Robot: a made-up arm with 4 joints.
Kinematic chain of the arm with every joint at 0, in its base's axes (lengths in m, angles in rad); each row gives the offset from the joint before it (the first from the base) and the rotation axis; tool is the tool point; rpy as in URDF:
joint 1: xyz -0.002 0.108 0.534 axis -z
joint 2: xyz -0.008 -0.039 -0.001 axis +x
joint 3: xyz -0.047 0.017 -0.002 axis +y
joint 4: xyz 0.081 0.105 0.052 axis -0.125 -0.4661 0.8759
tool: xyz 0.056 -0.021 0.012 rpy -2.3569 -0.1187 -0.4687
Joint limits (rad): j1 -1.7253..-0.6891 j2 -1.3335..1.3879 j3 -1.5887..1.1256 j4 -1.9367..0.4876
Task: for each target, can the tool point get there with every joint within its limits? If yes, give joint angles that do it. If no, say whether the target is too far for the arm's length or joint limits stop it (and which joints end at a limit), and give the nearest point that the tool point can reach.
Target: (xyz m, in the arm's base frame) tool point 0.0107 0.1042 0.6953
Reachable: yes | joints -0.7786 0.4577 -0.7212 -0.0952
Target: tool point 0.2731 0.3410 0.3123
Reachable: no: too far | nearest point 0.0929 0.1884 0.3925 | short by 0.249 m
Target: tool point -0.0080 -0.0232 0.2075
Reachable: no: too far | nearest point 0.0971 0.1034 0.3793 | short by 0.238 m
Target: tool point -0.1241 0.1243 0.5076
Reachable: yes | joints -1.5522 -1.0846 -0.6629 -0.0623
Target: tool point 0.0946 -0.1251 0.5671
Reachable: no: joint limits stop it (at a limit: joint 2, joint 3) | nearest point 0.0669 -0.0582 0.6329 | short by 0.098 m
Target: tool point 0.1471 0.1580 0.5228
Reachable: no: joint limits stop it (at a limit: joint 2, joint 3) | nearest point 0.0977 0.1414 0.4484 | short by 0.091 m
